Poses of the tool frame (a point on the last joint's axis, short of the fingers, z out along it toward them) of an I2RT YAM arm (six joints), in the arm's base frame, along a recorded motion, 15 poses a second.
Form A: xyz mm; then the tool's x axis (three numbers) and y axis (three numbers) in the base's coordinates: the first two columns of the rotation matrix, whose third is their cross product.
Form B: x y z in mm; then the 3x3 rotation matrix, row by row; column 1 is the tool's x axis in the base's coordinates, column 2 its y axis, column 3 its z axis. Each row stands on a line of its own. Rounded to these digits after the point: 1 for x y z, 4 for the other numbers.
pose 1, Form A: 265.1 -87.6 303.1 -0.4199 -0.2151 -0.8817 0.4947 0.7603 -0.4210
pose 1, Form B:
265.1 -87.6 303.1
-0.4199 0.4947 0.7609
-0.2151 0.7603 -0.6130
-0.8817 -0.4210 -0.2128

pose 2, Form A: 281.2 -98.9 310.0 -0.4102 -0.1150 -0.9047 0.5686 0.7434 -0.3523
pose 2, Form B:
281.2 -98.9 310.0
-0.4102 0.5686 0.7131
-0.1150 0.7434 -0.6589
-0.9047 -0.3523 -0.2396

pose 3, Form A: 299.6 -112.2 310.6 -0.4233 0.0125 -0.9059 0.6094 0.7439 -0.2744
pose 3, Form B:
299.6 -112.2 310.6
-0.4233 0.6094 0.6705
0.0125 0.7439 -0.6682
-0.9059 -0.2744 -0.3225

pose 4, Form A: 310.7 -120.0 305.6 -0.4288 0.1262 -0.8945 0.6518 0.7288 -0.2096
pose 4, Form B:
310.7 -120.0 305.6
-0.4288 0.6518 0.6255
0.1262 0.7288 -0.6729
-0.8945 -0.2096 -0.3948

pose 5, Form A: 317.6 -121.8 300.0 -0.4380 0.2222 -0.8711 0.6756 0.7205 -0.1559
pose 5, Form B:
317.6 -121.8 300.0
-0.4380 0.6756 0.5930
0.2222 0.7205 -0.6568
-0.8711 -0.1559 -0.4657

